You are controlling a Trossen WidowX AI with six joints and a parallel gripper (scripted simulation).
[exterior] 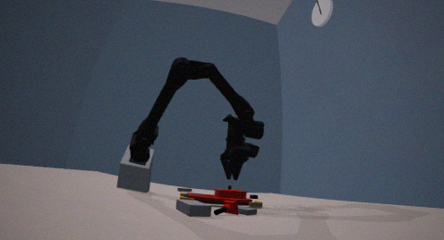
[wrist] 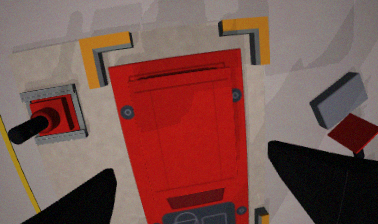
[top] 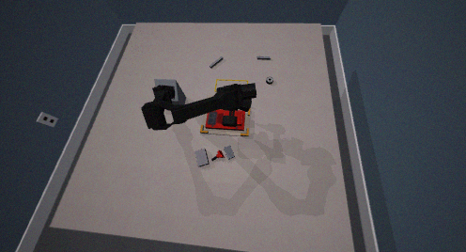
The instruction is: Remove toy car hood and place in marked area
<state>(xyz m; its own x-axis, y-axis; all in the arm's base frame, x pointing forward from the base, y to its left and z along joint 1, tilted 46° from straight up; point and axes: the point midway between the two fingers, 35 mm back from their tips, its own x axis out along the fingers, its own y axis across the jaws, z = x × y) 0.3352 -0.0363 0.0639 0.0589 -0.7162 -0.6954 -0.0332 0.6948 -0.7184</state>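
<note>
Now: gripper tip 50 mm above the red hood. Round my gripper tip: black wheel (170 mm ahead, 270 mm to the left, 80 mm below).
</note>
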